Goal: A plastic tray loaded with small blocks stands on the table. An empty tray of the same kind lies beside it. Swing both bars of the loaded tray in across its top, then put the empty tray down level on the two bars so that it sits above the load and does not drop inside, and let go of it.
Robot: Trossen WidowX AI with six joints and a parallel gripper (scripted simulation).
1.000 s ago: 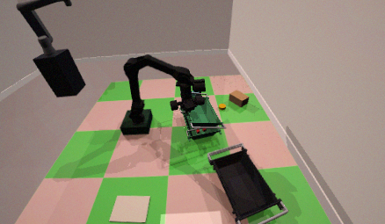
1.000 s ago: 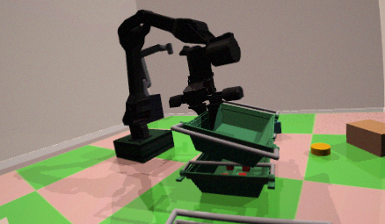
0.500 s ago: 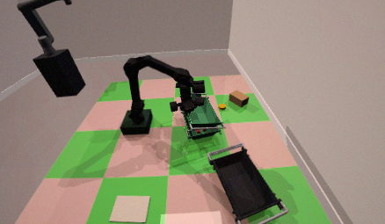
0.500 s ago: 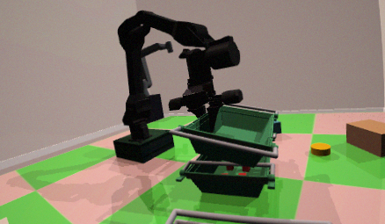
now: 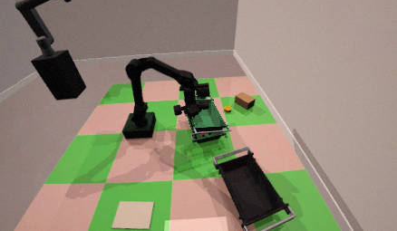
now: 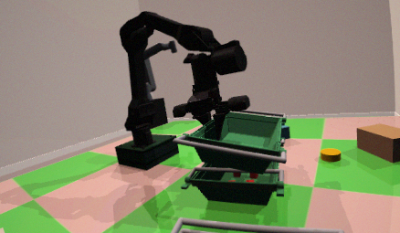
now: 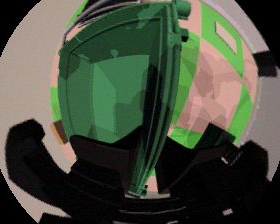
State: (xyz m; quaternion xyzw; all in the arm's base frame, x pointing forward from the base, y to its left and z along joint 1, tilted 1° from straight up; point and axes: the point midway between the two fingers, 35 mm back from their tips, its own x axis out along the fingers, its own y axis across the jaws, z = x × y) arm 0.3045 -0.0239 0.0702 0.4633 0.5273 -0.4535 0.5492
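Right now the green tray is 70 mm ahead of my gripper tip, 20 mm above it and 10 mm to the left of it. From my gripper tip the other things lie so: blue block: 340 mm to the left, 80 mm below, 80 mm ahead; brown box: 390 mm ahead, 220 mm to the left, 70 mm below; orange disc: 250 mm ahead, 170 mm to the left, 90 mm below.
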